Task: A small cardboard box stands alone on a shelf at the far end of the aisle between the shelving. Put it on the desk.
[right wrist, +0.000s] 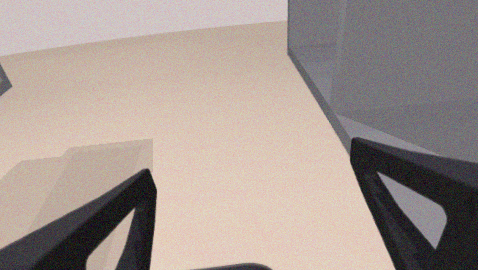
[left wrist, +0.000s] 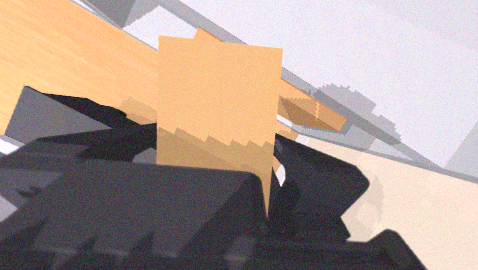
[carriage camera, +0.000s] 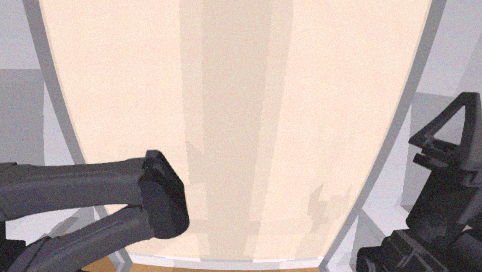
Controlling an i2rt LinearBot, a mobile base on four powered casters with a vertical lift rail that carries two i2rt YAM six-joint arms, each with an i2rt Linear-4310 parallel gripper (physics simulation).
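The cardboard box is a plain tan block, upright in the middle of the left wrist view. My left gripper is shut on it, with a dark finger at each side; the box's lower part is hidden behind the gripper body. In the carriage camera the left arm shows at the lower left, and the box cannot be made out there. My right gripper is open and empty, its fingers wide apart; part of it also shows at the right edge of the carriage camera. I cannot tell for certain whether any surface in view is the desk.
Pale floor runs between grey shelving at the left and right. A wood-coloured surface shows at the bottom of the carriage camera and upper left in the left wrist view. A grey panel stands at the right.
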